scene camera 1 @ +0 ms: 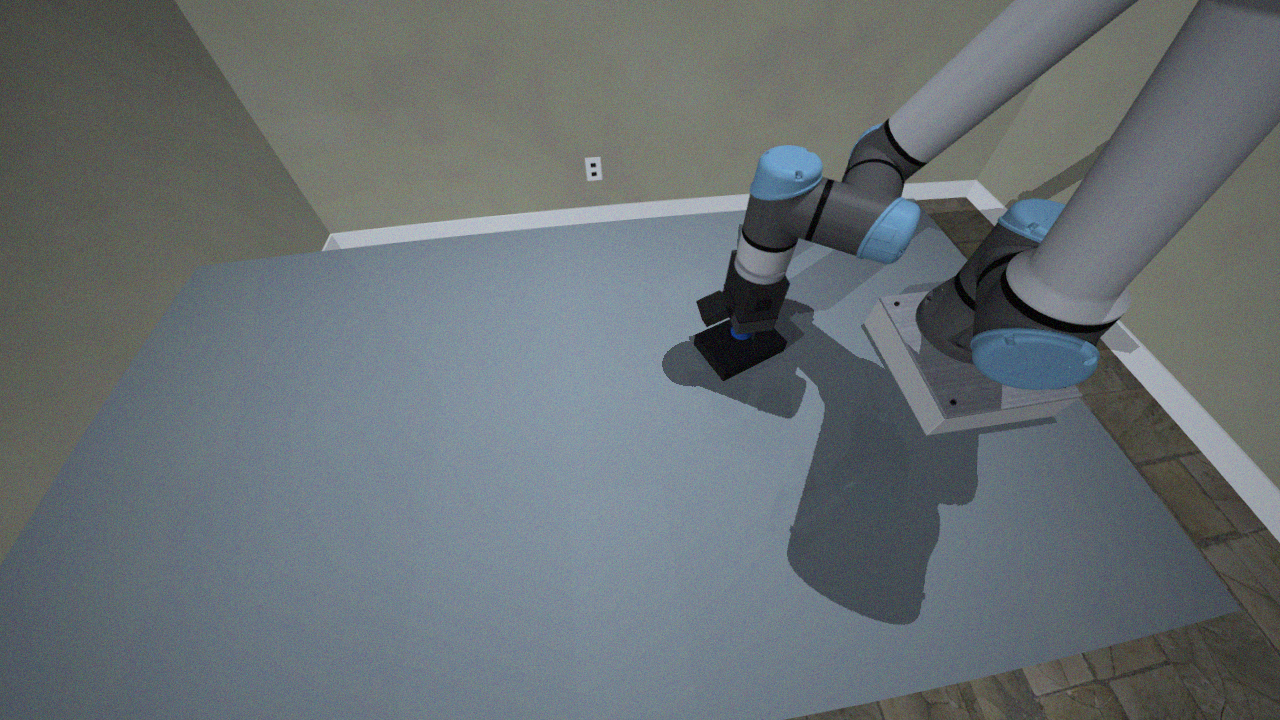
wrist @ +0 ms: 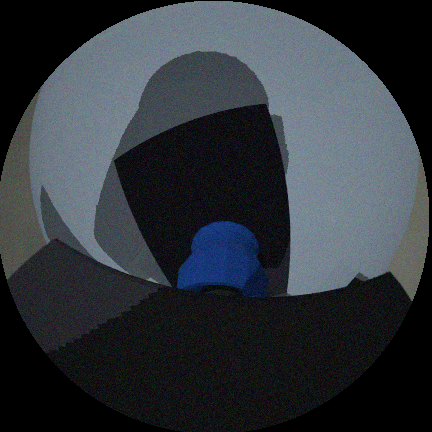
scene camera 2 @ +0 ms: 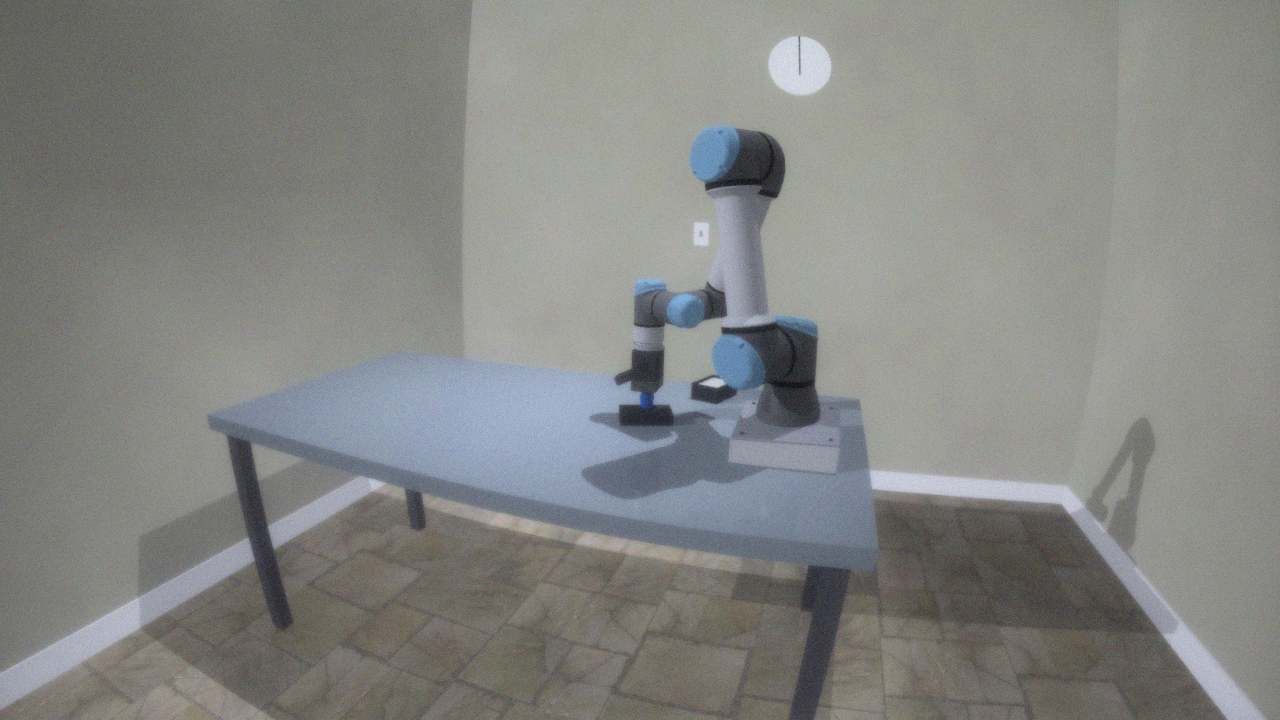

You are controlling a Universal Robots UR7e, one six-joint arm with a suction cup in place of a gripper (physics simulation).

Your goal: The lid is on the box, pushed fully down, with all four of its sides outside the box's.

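Places are measured from the arm's base along level axes (x left, y back, z up), in millimetres.
Pixels of known places: hand at its tool point: (wrist: pixel 224 252) (scene camera 2: pixel 646 405); arm's base at its link origin: (scene camera 1: pixel 962 326) (scene camera 2: pixel 788 415).
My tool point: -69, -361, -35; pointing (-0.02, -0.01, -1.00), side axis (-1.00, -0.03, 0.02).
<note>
Ahead of a thing's pixels: the offset from my tool point to its top centre, as dx, dy, dz. Level surfaces: height alone.
The lid @(+7, +0, -9) (scene camera 1: pixel 739 352) (scene camera 2: pixel 635 415) (wrist: pixel 215 170), a flat black rectangular piece, lies level on the table, smooth face up. The blue suction cup of my gripper (scene camera 1: pixel 740 334) (scene camera 2: pixel 646 401) (wrist: pixel 225 237) points down over it, at or very close to its top face; whether they touch is hard to tell. The suction is off and the lid is not held. The box @(-263, +128, +12) (scene camera 2: pixel 708 392), black and open at the top with a white inside, stands apart from the lid, farther back on the table in scene camera 2. The arm hides the box in scene camera 1, and it does not show in the wrist view.
The arm's pale base block (scene camera 1: pixel 904 362) (scene camera 2: pixel 783 452) stands on the blue-grey table @(dz -36) (scene camera 1: pixel 402 447) (scene camera 2: pixel 429 429), to the right of the lid in both scene views. The arm's upper links rise over the base. A wall (scene camera 1: pixel 465 107) stands behind the table's far edge.
</note>
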